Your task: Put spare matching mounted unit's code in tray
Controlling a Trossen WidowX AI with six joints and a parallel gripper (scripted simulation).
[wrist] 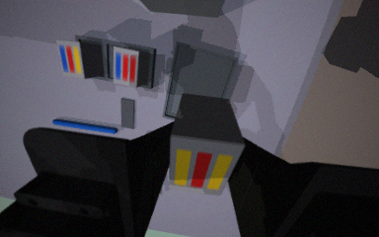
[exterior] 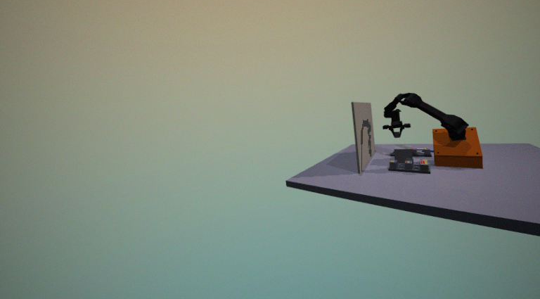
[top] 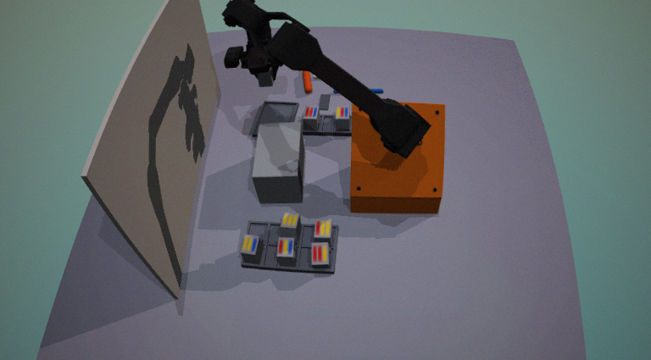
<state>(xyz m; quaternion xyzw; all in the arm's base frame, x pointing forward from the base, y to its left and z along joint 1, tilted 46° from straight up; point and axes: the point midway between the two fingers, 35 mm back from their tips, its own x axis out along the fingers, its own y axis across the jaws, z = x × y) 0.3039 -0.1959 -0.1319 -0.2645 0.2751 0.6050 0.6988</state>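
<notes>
The dark tray is 140 mm below my gripper tip. From my gripper tip the other things lie so: blue marker pen 230 mm behind, 80 mm to the right, 140 mm below; rack 140 mm behind, 40 mm to the left, 140 mm below; mounted unit 30 mm behind, 200 mm to the left, 90 mm below.
</notes>
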